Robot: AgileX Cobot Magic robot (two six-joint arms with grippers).
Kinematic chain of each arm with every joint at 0, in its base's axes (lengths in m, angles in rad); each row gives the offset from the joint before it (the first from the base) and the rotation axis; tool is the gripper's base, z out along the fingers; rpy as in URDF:
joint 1: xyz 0 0 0.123 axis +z
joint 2: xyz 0 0 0 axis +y
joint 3: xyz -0.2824 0 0.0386 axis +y
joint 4: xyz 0.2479 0 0.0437 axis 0.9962 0 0.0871
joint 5: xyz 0 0 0 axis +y
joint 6: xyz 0.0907 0 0.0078 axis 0.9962 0 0.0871
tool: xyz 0 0 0 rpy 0 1.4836 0
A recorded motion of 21 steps. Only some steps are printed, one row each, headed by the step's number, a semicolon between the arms.
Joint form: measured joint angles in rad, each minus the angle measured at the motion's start. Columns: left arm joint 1, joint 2, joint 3, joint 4, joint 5, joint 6; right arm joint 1, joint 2, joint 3, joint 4, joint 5, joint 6.
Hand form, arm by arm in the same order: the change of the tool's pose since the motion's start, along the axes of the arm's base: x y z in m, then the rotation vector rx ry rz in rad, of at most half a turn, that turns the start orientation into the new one. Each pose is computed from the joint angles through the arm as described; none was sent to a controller.
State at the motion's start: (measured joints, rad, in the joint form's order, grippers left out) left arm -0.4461 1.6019 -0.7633 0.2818 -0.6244 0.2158; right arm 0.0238 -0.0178 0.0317 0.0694 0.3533 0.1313
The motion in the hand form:
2: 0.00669 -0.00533 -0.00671 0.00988 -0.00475 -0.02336; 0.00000 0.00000 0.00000 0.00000 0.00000 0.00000
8: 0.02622 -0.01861 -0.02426 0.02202 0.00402 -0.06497; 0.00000 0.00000 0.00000 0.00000 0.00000 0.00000
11: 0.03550 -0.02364 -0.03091 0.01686 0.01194 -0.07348; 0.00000 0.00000 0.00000 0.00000 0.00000 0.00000
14: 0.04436 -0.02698 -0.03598 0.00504 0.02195 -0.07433; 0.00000 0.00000 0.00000 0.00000 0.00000 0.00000
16: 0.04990 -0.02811 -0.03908 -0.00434 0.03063 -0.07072; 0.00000 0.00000 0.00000 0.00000 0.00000 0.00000
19: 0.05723 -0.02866 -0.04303 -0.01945 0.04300 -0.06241; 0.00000 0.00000 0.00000 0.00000 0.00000 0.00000
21: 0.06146 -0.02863 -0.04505 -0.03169 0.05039 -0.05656; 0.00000 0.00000 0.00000 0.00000 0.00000 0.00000
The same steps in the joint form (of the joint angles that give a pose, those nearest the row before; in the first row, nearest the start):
2: 0.0000 0.0432 -0.0216 0.0277 -0.0233 -0.0045; 0.0000 0.0000 0.0000 0.0000 0.0000 0.0000
8: 0.0000 0.1558 -0.0936 0.0797 -0.0571 -0.0264; 0.0000 0.0000 0.0000 0.0000 0.0000 0.0000
11: 0.0011 0.2023 -0.1301 0.0932 -0.0659 -0.0419; 0.0000 0.0000 0.0000 0.0000 0.0000 0.0000
14: 0.0047 0.2411 -0.1647 0.1019 -0.0708 -0.0621; 0.0000 0.0000 0.0000 0.0000 0.0000 0.0000
16: 0.0086 0.2635 -0.1850 0.1049 -0.0721 -0.0764; 0.0000 0.0000 0.0000 0.0000 0.0000 0.0000
19: 0.0155 0.2915 -0.2105 0.1066 -0.0739 -0.0965; 0.0000 0.0000 0.0000 0.0000 0.0000 0.0000
21: 0.0202 0.3068 -0.2248 0.1071 -0.0764 -0.1109; 0.0000 0.0000 0.0000 0.0000 0.0000 0.0000

